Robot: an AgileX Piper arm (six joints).
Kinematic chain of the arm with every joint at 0, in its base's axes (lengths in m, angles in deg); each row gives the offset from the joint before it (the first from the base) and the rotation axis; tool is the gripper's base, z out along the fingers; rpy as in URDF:
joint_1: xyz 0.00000 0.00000 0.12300 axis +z
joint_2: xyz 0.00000 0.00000 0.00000 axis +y
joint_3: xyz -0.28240 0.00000 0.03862 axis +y
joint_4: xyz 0.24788 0.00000 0.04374 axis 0.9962 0 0.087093
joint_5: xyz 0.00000 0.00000 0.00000 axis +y
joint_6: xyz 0.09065 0.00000 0.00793 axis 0.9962 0 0.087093
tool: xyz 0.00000 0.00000 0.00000 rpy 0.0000 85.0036 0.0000
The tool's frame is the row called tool.
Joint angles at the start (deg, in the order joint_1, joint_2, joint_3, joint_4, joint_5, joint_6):
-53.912, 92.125, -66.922, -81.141, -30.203, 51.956
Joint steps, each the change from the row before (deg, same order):
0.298, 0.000, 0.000, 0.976, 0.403, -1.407
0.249, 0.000, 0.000, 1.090, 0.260, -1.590
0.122, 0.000, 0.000, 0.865, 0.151, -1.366
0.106, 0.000, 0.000, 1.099, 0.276, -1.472
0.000, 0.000, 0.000, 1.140, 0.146, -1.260
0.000, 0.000, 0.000, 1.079, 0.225, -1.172
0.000, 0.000, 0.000, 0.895, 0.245, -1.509
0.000, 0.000, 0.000, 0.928, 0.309, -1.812
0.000, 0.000, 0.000, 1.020, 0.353, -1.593
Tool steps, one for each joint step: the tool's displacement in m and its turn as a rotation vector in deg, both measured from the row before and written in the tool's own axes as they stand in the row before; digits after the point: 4 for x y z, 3 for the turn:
-0.0010, 0.0006, 0.0007, 0.348, -0.230, -0.628
-0.0011, 0.0005, 0.0006, 0.320, -0.332, -0.697
-0.0007, 0.0000, 0.0003, 0.285, -0.262, -0.638
-0.0006, -0.0003, 0.0003, 0.473, -0.243, -0.535
-0.0005, -0.0008, 0.0000, 0.492, -0.292, -0.263
-0.0003, -0.0008, 0.0000, 0.530, -0.202, -0.227
-0.0002, -0.0008, 0.0000, 0.481, -0.113, -0.723
-0.0001, -0.0008, 0.0000, 0.535, -0.058, -0.995
-0.0001, -0.0009, 0.0000, 0.594, -0.033, -0.692

